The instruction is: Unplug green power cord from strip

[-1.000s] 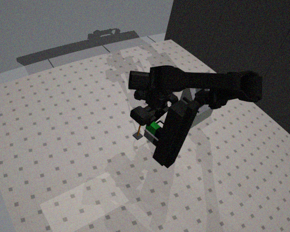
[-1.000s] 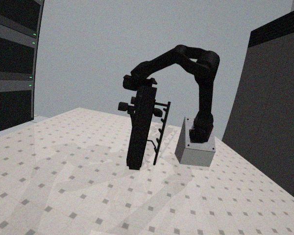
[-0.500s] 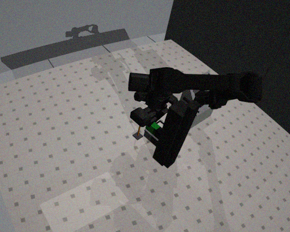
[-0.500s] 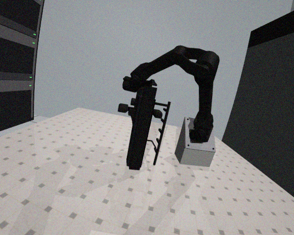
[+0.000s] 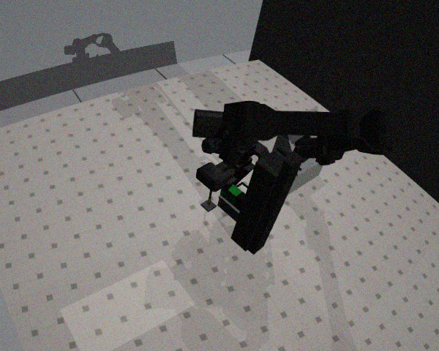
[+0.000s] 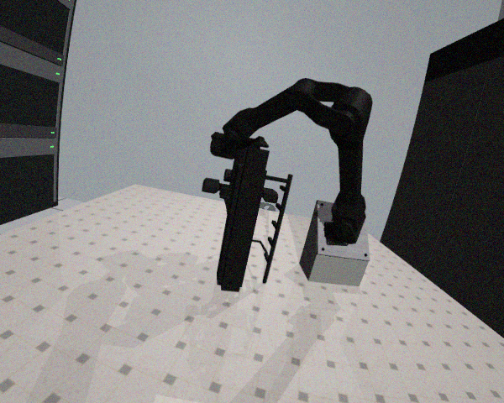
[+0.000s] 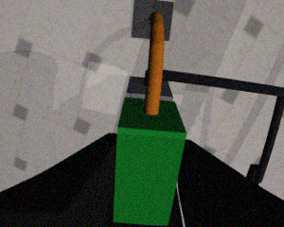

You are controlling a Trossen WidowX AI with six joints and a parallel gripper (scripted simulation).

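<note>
The green plug is 30 mm to the left of my gripper tip. Round my gripper tip: ladder-like rail 90 mm to the left, 90 mm behind, 20 mm above; black power strip 100 mm to the left, 20 mm above; grey pad 110 mm below, 50 mm to the right.
</note>
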